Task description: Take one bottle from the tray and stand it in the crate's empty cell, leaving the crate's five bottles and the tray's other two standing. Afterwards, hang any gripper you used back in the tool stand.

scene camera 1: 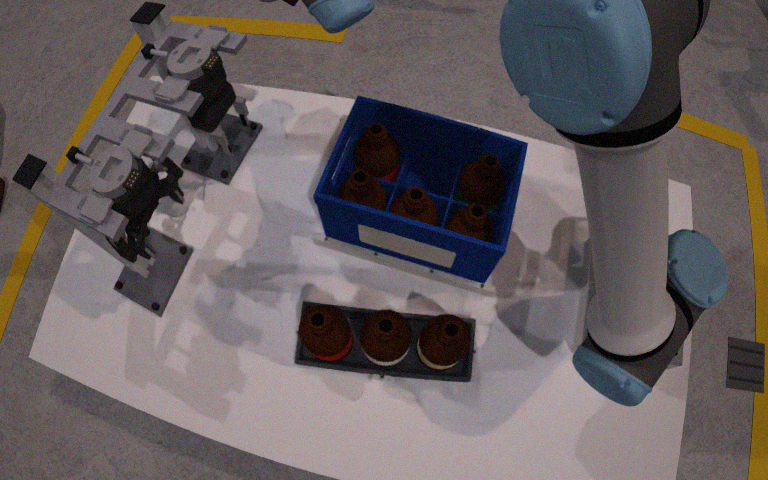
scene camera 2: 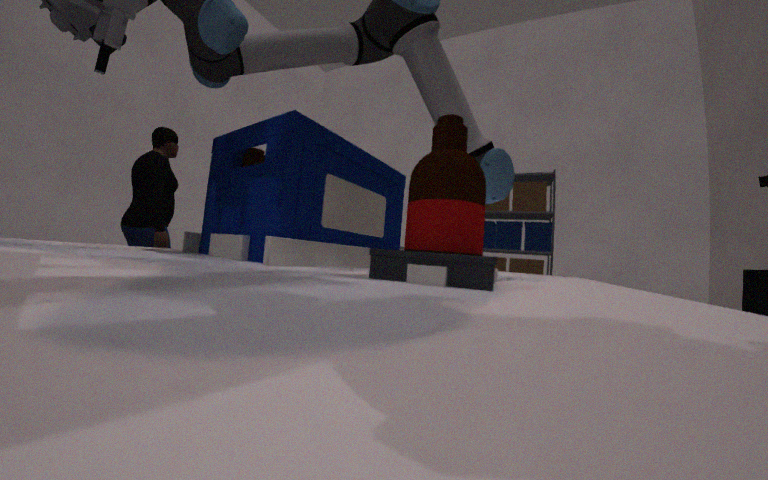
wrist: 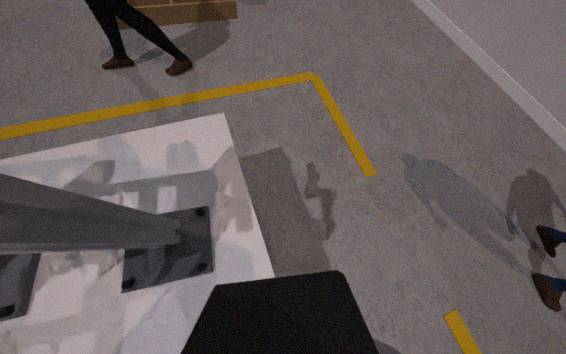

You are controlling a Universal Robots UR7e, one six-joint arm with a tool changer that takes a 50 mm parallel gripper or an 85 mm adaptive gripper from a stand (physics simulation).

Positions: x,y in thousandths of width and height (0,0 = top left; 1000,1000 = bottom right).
In view: a red-labelled bottle (scene camera 2: 583,397), a black adaptive gripper (scene camera 1: 158,378), a white-labelled bottle (scene camera 1: 502,699), a cream-labelled bottle (scene camera 1: 579,709), a white-labelled bottle (scene camera 1: 617,459), a red-labelled bottle (scene camera 1: 492,318) and a tool stand (scene camera 1: 196,591).
The tool stand shows as well in the wrist view (wrist: 282,702). Scene camera 2 misses the black adaptive gripper: it is out of frame. The wrist view does not show the black adaptive gripper: it is out of frame.
